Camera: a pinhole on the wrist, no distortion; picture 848 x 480 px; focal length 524.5 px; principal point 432.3 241.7 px. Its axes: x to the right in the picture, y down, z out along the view. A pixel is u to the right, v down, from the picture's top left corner.
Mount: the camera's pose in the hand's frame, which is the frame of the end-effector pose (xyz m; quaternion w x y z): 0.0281 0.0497 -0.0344 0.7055 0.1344 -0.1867 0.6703
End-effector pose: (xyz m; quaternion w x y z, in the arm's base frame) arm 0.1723 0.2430 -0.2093 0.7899 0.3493 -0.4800 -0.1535
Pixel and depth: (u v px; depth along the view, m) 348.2 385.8 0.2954
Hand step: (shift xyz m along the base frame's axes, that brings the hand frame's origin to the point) -0.2043 -0.1201 -0.0733
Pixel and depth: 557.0 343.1 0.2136
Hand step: -0.1676 -0.0518 0.0358
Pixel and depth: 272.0 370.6 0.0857
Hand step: -0.0249 -0.0185 0.0011
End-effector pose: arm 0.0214 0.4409 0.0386 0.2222 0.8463 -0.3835 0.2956
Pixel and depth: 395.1 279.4 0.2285
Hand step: 0.0994 -0.0544 -0.1323
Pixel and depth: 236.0 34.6 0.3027
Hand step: 0.2770 -0.0608 -0.0898
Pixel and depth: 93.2 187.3 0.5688
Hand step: 0.5352 0.1200 -0.2896
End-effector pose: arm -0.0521 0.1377 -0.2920 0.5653 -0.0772 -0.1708 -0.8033
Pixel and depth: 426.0 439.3 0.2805
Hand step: -0.0446 0.1853 0.1489
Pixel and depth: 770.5 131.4 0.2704
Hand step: 0.0342 0.0193 0.3050
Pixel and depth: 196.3 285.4 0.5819
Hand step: -0.4075 0.3329 0.2347
